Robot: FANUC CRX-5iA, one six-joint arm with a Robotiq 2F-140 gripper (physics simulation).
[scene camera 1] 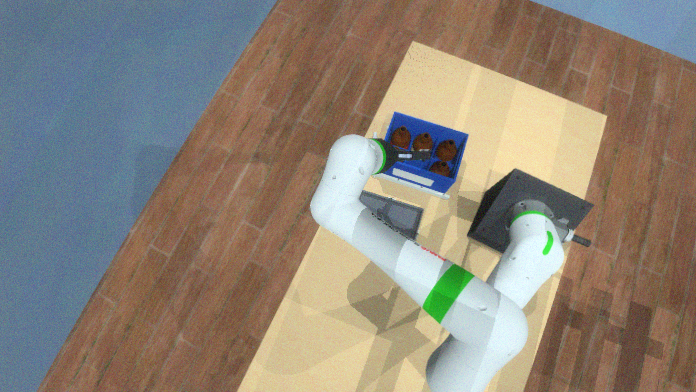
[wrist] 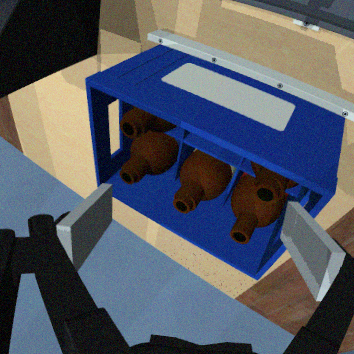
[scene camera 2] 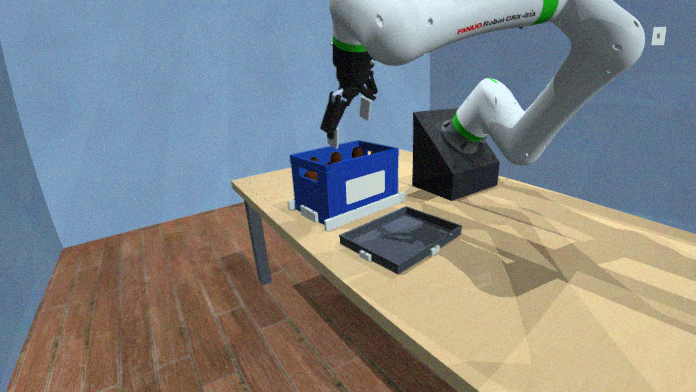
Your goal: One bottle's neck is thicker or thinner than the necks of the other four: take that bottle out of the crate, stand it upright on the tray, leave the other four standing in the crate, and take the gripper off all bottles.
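Places are measured from the arm's base along level axes (x back, y right, z up), in millimetres.
Pixels of known places: gripper, fingertip midpoint: (wrist: 197,211) (scene camera 2: 349,131); arm's base at its link origin: (scene camera 1: 528,219) (scene camera 2: 458,138).
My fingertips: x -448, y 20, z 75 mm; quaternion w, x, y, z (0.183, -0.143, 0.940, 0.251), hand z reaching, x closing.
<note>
Ahead of a thing's pixels: the offset from my fingertips to its top centre. "spot": to the spot under its first point.
My gripper (scene camera 1: 399,144) (scene camera 2: 350,123) (wrist: 197,211) is open and empty, its fingertips above the blue crate {dx +39, dy +86, dz -76 mm} (scene camera 1: 442,184) (scene camera 2: 340,172) (wrist: 320,150). Five brown bottles stand in the crate. In the wrist view the far row holds a left bottle {dx +123, dy +140, dz -88 mm} (wrist: 155,150), a middle bottle {dx +34, dy +129, dz -88 mm} (wrist: 205,174) and a right bottle {dx -51, dy +120, dz -88 mm} (wrist: 252,207). The row by the labelled wall holds a left bottle {dx +128, dy +53, dz -88 mm} (wrist: 129,127) and a right bottle {dx -44, dy +35, dz -88 mm} (wrist: 265,193), both partly hidden. I cannot tell which neck differs. The dark tray {dx +18, dy -191, dz -226 mm} (scene camera 1: 419,225) (scene camera 2: 417,257) (wrist: 260,10) holds no bottle; the arm partly covers it in scene camera 1.
A pale rail {dx +48, dy -13, dz -221 mm} (scene camera 2: 365,211) (wrist: 250,74) runs along the crate's labelled side, between crate and tray. Small pale stops {spot: dx -113, dy -210, dz -239 mm} (scene camera 2: 365,255) sit against the tray. The black robot base block (scene camera 1: 555,195) (scene camera 2: 435,175) stands beside the crate. The crate has high walls and inner dividers.
</note>
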